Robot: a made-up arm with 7 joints.
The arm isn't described. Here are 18 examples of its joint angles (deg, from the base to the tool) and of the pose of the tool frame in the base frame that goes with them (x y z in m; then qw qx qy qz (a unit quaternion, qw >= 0)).
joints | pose
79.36 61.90 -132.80 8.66 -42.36 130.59 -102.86 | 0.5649 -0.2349 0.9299 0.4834 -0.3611 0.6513 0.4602
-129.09 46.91 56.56 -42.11 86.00 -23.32 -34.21 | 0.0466 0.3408 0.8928 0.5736 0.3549 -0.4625 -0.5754
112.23 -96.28 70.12 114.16 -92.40 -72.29 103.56 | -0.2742 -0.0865 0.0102 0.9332 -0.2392 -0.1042 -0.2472
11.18 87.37 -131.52 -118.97 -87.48 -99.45 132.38 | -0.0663 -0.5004 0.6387 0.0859 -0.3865 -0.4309 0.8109
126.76 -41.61 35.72 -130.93 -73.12 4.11 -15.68 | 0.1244 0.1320 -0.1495 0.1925 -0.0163 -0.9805 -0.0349
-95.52 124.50 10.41 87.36 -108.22 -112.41 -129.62 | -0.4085 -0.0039 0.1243 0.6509 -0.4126 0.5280 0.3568
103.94 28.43 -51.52 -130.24 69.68 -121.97 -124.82 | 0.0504 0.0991 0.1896 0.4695 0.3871 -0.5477 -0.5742
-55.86 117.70 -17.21 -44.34 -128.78 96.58 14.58 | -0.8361 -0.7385 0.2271 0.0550 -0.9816 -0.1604 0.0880
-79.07 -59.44 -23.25 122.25 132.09 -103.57 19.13 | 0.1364 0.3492 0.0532 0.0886 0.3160 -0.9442 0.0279
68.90 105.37 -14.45 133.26 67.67 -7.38 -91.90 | 0.0736 -0.3462 0.1538 0.8030 -0.3734 0.2907 0.3624
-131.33 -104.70 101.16 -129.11 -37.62 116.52 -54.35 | -0.2697 0.0716 0.0638 0.6145 0.6779 0.3968 -0.0736
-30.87 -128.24 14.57 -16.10 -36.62 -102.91 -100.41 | 0.0288 -0.1789 -0.3838 0.5945 -0.4775 0.2871 0.5798
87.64 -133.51 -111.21 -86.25 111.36 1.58 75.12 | -0.3415 0.0148 -0.4375 0.8434 -0.0840 -0.5306 -0.0038
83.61 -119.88 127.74 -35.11 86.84 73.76 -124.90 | -0.3752 0.2850 -0.6379 0.7501 0.6134 -0.2432 -0.0447
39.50 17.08 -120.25 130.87 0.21 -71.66 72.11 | 0.1464 0.2814 0.8704 0.6474 0.0923 0.4052 0.6389
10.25 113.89 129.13 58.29 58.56 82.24 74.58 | 0.0725 -1.1461 0.6599 0.6888 0.5400 0.4429 0.1945
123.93 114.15 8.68 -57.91 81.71 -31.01 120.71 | 0.6736 -0.0095 0.1555 0.4850 0.4130 -0.4842 0.5998
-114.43 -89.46 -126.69 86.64 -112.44 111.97 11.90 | -0.0053 -0.3554 -0.8104 0.7835 -0.4372 -0.3971 0.1931
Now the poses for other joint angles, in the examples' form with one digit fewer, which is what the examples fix.
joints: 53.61 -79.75 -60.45 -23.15 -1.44 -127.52 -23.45
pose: -0.275 -0.049 -0.413 0.015 -0.258 0.111 -0.960
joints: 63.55 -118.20 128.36 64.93 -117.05 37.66 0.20
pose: -0.567 -0.380 -0.484 0.403 0.901 -0.065 0.146
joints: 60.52 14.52 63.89 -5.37 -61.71 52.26 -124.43
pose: 0.001 0.315 0.942 0.162 0.716 -0.224 -0.641
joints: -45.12 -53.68 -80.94 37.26 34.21 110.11 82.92
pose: 0.587 0.453 0.637 0.048 0.213 -0.410 -0.885
